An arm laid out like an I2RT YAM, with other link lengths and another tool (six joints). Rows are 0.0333 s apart.
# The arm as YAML. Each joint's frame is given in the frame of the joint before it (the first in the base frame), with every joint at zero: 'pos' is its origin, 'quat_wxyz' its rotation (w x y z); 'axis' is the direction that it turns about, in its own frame. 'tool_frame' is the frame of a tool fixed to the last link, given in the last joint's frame.
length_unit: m
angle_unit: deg
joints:
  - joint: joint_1
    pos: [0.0, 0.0, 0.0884]
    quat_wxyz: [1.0, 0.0, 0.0, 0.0]
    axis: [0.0, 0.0, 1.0]
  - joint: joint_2
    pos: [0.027, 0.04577, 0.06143]
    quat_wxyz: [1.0, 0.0, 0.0, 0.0]
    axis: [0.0, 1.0, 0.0]
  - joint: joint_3
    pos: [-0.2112, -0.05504, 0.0]
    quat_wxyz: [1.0, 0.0, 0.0, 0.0]
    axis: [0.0, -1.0, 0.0]
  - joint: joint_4
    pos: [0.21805, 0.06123, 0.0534]
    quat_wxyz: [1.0, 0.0, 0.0, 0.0]
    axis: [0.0, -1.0, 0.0]
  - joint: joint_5
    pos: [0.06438, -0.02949, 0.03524]
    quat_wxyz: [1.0, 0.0, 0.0, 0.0]
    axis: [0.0, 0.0, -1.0]
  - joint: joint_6
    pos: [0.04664, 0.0, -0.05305]
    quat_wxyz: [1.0, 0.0, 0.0, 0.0]
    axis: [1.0, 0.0, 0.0]
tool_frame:
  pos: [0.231, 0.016, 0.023]
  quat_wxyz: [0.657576, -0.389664, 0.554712, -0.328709]
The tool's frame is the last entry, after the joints.
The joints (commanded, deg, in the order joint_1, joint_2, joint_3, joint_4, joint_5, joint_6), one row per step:
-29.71 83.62 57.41 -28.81 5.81 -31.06
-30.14 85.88 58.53 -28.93 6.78 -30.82
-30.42 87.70 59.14 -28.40 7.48 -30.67
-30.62 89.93 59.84 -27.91 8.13 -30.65
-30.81 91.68 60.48 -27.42 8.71 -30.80
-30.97 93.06 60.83 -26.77 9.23 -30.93
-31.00 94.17 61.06 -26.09 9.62 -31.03
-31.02 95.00 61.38 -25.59 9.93 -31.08
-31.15 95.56 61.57 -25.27 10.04 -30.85
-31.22 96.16 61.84 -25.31 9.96 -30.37
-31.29 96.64 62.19 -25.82 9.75 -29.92
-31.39 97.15 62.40 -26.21 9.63 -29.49
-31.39 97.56 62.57 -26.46 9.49 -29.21
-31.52 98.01 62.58 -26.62 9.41 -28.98
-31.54 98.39 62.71 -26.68 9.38 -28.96
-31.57 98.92 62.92 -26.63 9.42 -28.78
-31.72 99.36 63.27 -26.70 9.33 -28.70
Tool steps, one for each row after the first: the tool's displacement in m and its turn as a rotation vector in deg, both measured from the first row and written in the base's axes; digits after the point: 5 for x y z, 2 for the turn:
-0.00294 -0.00740 -0.00760 0.04 1.40 -1.17
-0.00383 -0.01321 -0.01386 -0.06 2.22 -1.97
-0.00509 -0.01784 -0.02259 -0.01 3.39 -2.53
-0.00561 -0.02239 -0.02864 -0.18 4.23 -2.90
-0.00599 -0.02645 -0.03373 -0.41 4.83 -3.23
-0.00551 -0.02918 -0.03775 -0.64 5.21 -3.38
-0.00442 -0.03175 -0.03982 -0.88 5.37 -3.53
-0.00406 -0.03377 -0.04142 -0.84 5.37 -3.91
-0.00416 -0.03398 -0.04385 -0.41 5.48 -4.33
-0.00529 -0.03282 -0.04634 0.24 5.77 -4.64
-0.00712 -0.03200 -0.04956 0.83 6.16 -5.02
-0.00791 -0.03079 -0.05198 1.28 6.42 -5.18
-0.01000 -0.03024 -0.05542 1.72 6.83 -5.45
-0.01052 -0.02992 -0.05738 1.90 7.08 -5.46
-0.01069 -0.03035 -0.05950 2.07 7.26 -5.66
-0.01049 -0.03127 -0.06052 2.26 7.33 -5.83

